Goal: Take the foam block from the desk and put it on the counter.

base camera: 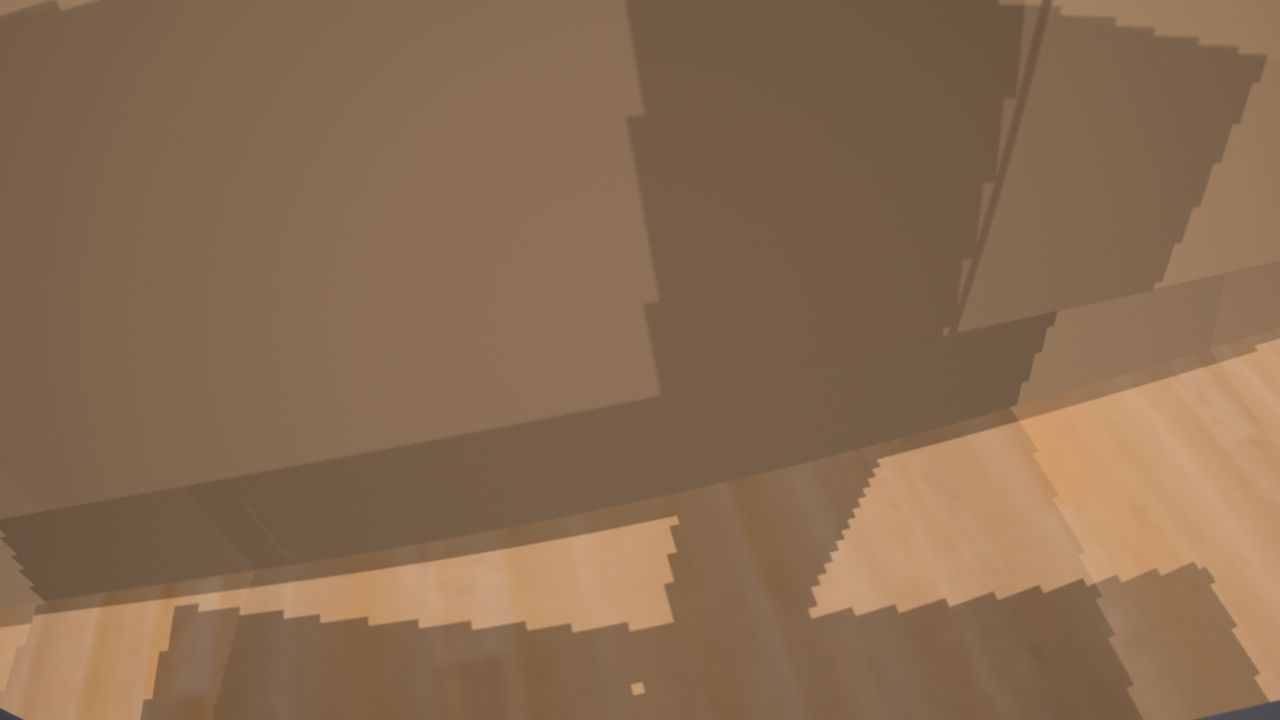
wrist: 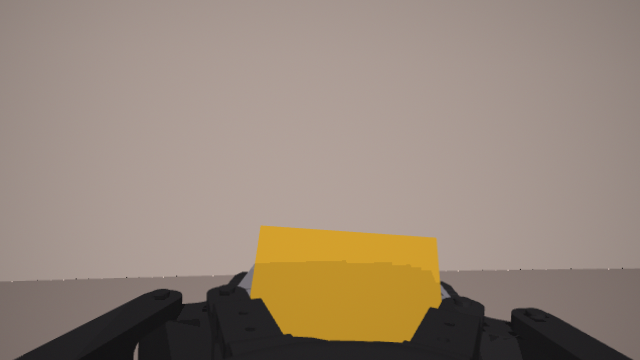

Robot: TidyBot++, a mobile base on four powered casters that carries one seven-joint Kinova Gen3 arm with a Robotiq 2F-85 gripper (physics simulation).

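Places are measured from the arm's base along level axes (x ahead, y right, z down), in centimetres.
Where they show: gripper, between the fingertips: (wrist: 340, 287).
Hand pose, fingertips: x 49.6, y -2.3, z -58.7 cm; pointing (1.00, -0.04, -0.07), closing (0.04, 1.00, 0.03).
Note:
Each offset is from my fingertips to the top centre of the thing. "spot": to the spot under its first point. Level surfaces: height alone.
The foam block {dz -2.9, dx -3.4, dy +0.0 cm} (wrist: 345, 285) is a yellow-orange block at the bottom middle of the wrist view. My gripper (wrist: 340, 287) is shut on it, with one black finger at its left side and one at its right. The block's lower part is hidden behind the gripper. A plain pinkish-grey surface lies behind the block, and I cannot tell whether it is the counter. The block and the gripper do not show in the base camera view. The desk cannot be made out in either view.
A brown cabinet front {spot: dz +73.8, dx -23.4, dy -5.6 cm} (base camera: 358, 223) fills the upper part of the base camera view, very close. A narrow dark gap runs down it at the right. Its recessed base {spot: dz +93.9, dx -17.1, dy -4.0 cm} (base camera: 537, 474) meets the wooden floor {dz +98.3 cm} (base camera: 572, 573). Jagged shadows fall across the cabinet and the floor.

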